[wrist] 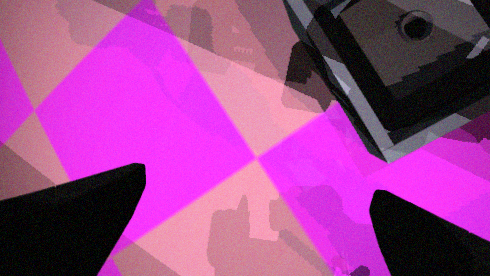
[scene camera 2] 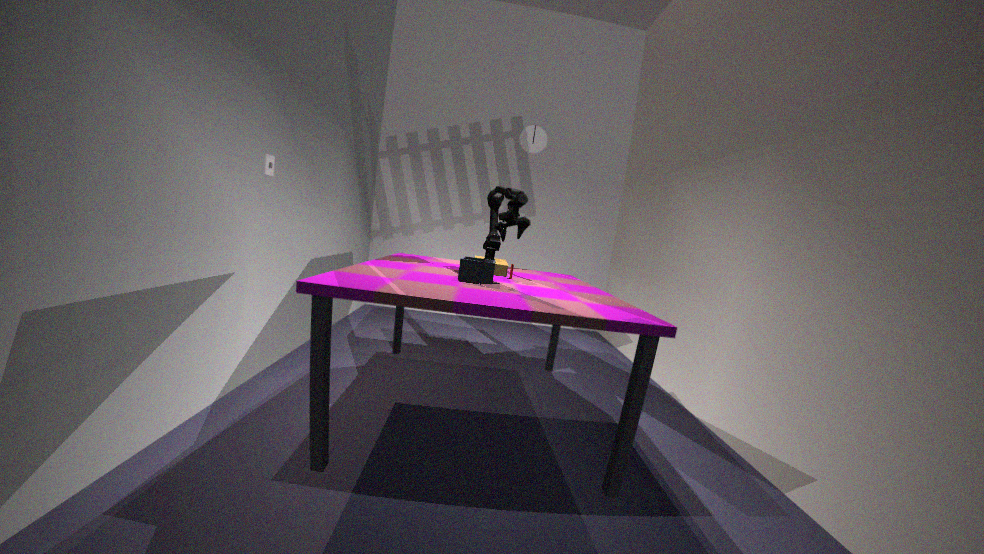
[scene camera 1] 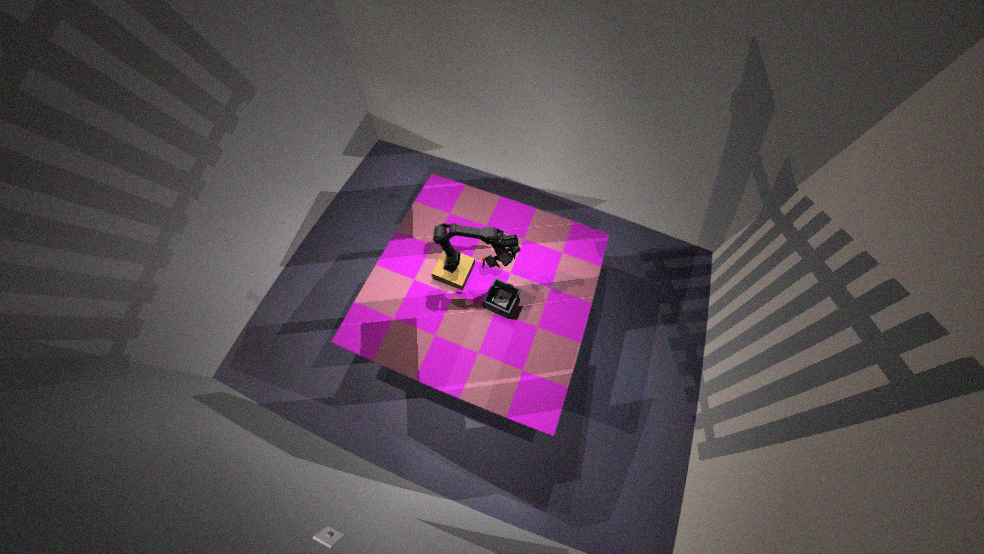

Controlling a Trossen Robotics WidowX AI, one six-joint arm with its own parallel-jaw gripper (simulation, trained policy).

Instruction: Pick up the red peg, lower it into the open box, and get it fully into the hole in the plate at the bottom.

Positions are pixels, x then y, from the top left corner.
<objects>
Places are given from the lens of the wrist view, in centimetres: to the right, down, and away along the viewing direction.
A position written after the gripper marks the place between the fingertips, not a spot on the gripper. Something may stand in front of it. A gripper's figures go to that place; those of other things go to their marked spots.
gripper (wrist: 258, 187): 0, 2, 11
dark box (wrist: 389, 133): 14, 0, 27
</objects>
